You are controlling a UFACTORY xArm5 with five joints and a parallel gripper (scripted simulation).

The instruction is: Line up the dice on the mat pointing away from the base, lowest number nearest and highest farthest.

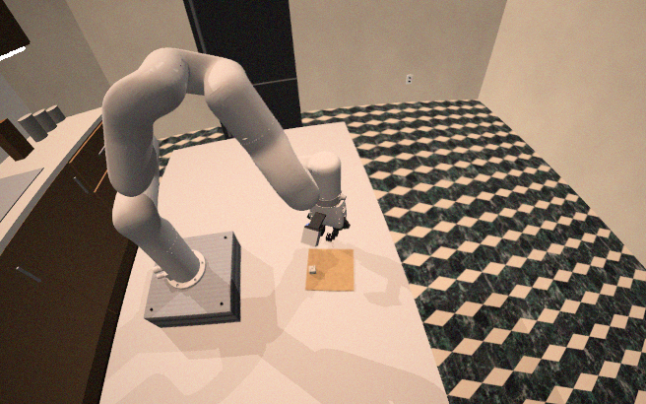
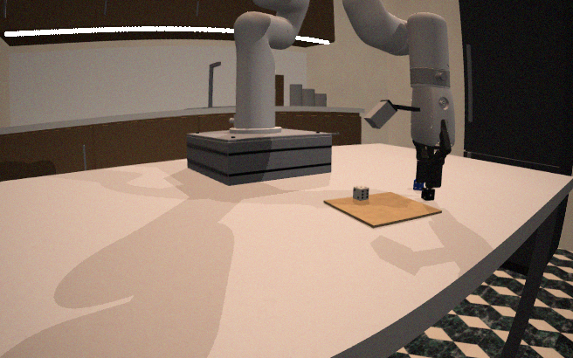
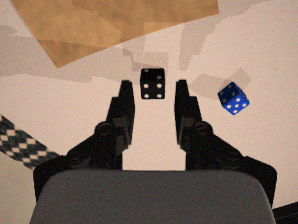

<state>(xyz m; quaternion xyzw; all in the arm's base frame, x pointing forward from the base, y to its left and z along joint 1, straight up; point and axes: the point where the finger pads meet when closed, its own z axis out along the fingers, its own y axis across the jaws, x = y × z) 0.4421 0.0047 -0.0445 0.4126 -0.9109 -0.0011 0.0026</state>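
Now: the black die 40 mm below my hand. Round my hand: blue die: 60 mm to the left, 40 mm below, 40 mm behind; tan mat: 100 mm to the right, 40 mm below, 40 mm behind; white die: 90 mm to the right, 90 mm behind, 30 mm below.
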